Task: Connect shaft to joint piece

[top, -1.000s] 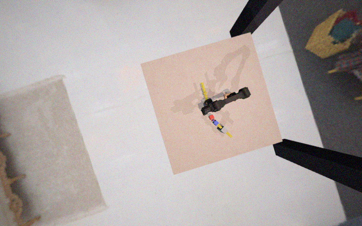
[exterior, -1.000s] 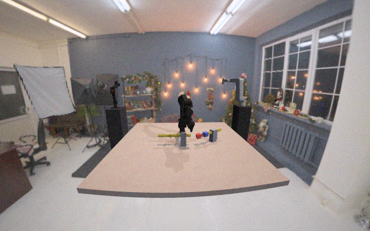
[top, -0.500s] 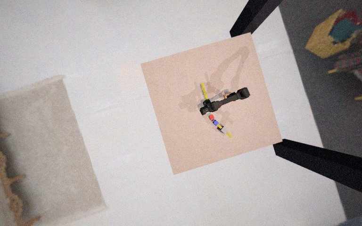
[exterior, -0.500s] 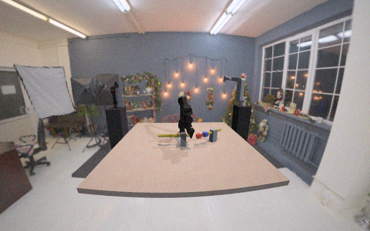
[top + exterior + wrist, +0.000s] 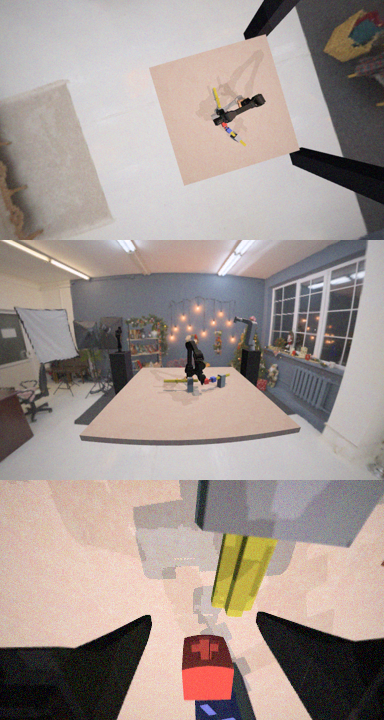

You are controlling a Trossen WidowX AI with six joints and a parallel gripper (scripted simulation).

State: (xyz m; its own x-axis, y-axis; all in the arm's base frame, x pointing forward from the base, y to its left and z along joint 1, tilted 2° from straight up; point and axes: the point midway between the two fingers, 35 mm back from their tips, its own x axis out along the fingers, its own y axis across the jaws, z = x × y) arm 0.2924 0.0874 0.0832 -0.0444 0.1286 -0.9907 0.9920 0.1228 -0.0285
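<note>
The red joint piece lies 5 cm to the left of my gripper tip, 1 cm behind it and 1 cm above it.
</note>
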